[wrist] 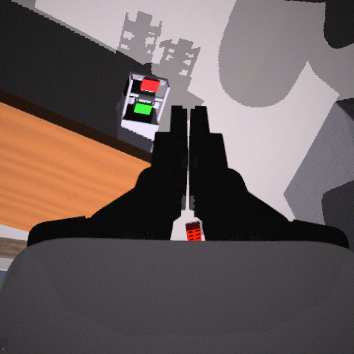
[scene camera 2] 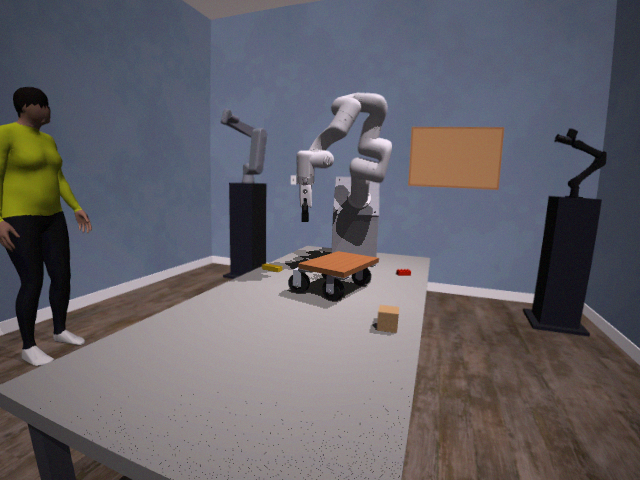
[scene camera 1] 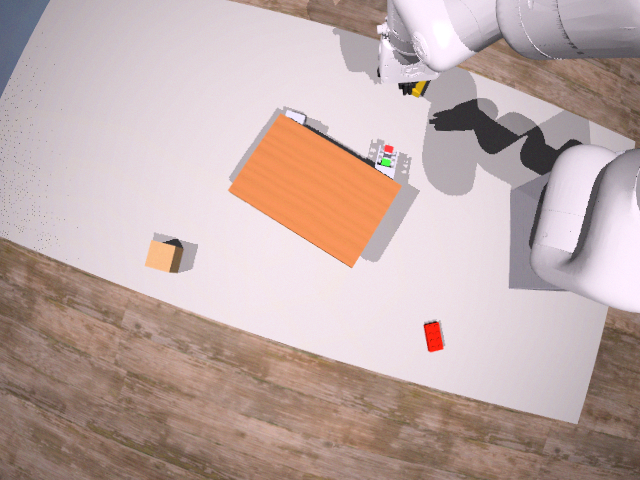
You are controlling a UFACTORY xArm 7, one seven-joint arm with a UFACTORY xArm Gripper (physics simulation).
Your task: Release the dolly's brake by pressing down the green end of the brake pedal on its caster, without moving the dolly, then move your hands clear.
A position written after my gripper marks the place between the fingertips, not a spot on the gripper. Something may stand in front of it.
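There is a dolly (scene camera 1: 322,193) in the scene, and the same dolly appears at (wrist: 63,168) and (scene camera 2: 337,266). My gripper (scene camera 1: 406,88) is visible too, and the wrist view has it as well (wrist: 187,130). Then I see a tan block (scene camera 1: 161,256), though in the wrist view the block is out of frame.
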